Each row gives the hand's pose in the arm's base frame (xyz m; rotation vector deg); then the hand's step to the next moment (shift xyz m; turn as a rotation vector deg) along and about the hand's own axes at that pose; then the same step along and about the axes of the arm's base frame.
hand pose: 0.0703 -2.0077 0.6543 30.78 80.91 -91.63
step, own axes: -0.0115 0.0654 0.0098 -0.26 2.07 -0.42
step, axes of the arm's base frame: 0.0627 -0.0010 -0.0239 1.76 0.62 -1.02
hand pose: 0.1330 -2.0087 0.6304 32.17 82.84 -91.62
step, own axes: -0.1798 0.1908 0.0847 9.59 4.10 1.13
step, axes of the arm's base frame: 0.2690 -0.0127 0.0583 -1.21 -3.72 -9.73
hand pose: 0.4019 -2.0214 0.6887 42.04 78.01 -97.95
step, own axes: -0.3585 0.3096 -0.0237 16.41 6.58 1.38
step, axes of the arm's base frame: 0.4462 0.0805 0.1392 -2.47 -5.79 -16.58
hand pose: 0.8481 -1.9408 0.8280 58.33 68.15 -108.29
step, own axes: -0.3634 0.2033 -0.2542 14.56 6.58 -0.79
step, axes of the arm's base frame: 0.4076 0.2107 0.1657 -1.05 -3.54 -15.57
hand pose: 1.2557 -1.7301 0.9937 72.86 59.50 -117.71
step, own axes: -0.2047 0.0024 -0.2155 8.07 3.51 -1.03
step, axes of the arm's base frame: 0.2014 0.1792 0.1252 -0.38 -1.40 -8.74
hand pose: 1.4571 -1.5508 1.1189 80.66 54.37 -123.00
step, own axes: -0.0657 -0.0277 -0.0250 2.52 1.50 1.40
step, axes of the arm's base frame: 0.0249 0.0350 0.0622 -0.95 -1.96 -2.41
